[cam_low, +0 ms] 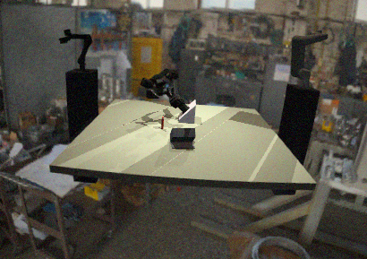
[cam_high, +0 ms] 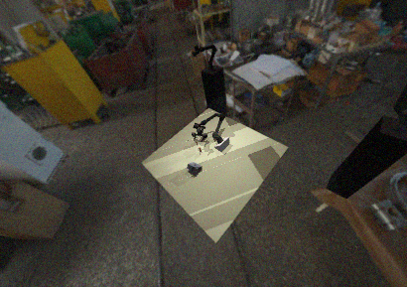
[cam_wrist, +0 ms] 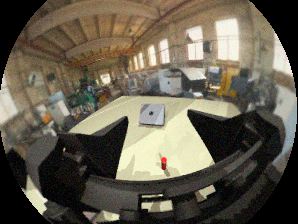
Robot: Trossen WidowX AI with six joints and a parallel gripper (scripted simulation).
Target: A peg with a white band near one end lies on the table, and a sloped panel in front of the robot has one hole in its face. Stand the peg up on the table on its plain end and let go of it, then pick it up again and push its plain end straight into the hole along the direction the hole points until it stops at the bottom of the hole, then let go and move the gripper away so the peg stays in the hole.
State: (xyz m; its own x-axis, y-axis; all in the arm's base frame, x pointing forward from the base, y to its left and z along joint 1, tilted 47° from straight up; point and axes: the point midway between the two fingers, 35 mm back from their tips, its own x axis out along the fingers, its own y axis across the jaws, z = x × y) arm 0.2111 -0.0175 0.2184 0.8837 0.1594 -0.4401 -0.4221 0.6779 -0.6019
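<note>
Right now my gripper tip is 1 cm past the red peg, 1 cm to the left of it and 16 cm above it. Round my gripper tip: sloped panel (22 cm ahead, 11 cm to the left, 17 cm below).
</note>
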